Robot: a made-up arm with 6 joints. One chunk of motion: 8 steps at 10 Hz.
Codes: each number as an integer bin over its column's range. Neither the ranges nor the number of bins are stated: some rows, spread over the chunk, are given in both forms.
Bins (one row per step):
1: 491 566 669 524 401 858
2: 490 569 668 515 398 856
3: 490 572 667 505 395 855
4: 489 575 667 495 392 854
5: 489 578 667 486 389 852
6: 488 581 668 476 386 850
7: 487 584 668 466 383 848
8: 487 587 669 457 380 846
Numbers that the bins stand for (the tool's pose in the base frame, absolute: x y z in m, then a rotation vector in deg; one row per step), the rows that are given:
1: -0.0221 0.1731 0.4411 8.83 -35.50 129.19
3: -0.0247 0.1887 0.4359 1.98 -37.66 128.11
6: -0.0299 0.2121 0.4385 -8.47 -40.90 126.31
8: -0.0325 0.2277 0.4411 -15.32 -43.06 124.86
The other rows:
2: -0.0247 0.1809 0.4385 5.59 -36.58 128.47
4: -0.0273 0.1965 0.4359 -1.62 -38.74 127.75
5: -0.0273 0.2043 0.4359 -4.86 -39.82 127.03
7: -0.0325 0.2199 0.4385 -12.07 -41.98 125.59

